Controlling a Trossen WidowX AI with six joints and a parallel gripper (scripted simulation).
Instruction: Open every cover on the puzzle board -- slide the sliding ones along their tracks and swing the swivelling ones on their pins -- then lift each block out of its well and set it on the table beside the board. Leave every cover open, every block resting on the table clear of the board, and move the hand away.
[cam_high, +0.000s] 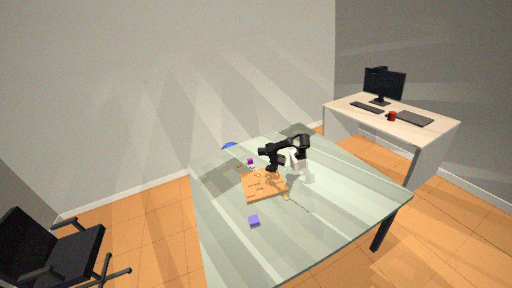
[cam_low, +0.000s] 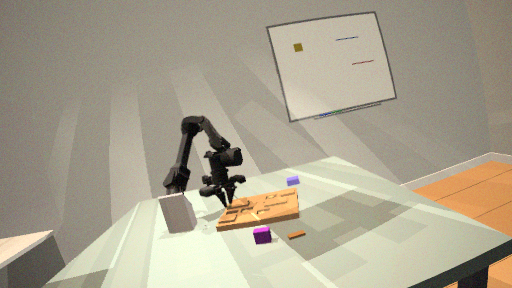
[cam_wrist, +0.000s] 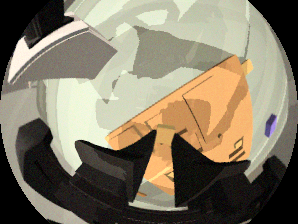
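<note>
My gripper tip is 7 cm short of the small yellow piece, 21 cm to the right of it and 5 cm above it. Also, from my gripper tip: wooden puzzle board (12 cm ahead, 1 cm to the right, 3 cm below); then violet block (33 cm ahead, 24 cm to the left, 4 cm below).
</note>
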